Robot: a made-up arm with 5 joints.
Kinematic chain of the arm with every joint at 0, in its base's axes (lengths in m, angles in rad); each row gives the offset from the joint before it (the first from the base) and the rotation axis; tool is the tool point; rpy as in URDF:
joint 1: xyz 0.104 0 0.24 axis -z
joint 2: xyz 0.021 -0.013 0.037 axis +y
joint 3: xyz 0.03 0 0.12 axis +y
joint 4: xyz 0.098 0 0.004 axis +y
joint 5: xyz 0.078 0.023 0 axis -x
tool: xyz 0 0 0 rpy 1.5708 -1.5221 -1.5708
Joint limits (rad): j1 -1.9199..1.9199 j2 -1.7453..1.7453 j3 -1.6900..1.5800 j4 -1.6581..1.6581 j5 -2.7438..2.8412
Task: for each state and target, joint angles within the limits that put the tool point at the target. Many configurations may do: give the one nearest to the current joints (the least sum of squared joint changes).
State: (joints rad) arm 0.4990 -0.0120 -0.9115 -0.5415 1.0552
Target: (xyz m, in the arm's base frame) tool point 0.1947 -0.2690 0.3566
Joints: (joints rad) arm 1.2808 0.5531 -0.3455 -0.3302 1.0552
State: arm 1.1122 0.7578 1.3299 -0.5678 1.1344
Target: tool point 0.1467 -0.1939 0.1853
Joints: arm 1.4044 0.8198 0.6560 -0.7025 1.1344
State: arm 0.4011 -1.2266 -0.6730 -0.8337 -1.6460
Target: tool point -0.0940 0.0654 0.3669
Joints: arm 0.2710 -1.2890 -0.9181 -1.6093 -1.6460
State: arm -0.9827 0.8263 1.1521 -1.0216 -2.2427
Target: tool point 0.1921 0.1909 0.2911
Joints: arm -1.0908 0.3636 0.8243 -1.2140 -2.2427
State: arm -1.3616 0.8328 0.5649 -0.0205 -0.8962
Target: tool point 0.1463 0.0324 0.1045
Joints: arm -0.4648 1.5004 0.6329 0.0001 -0.8962
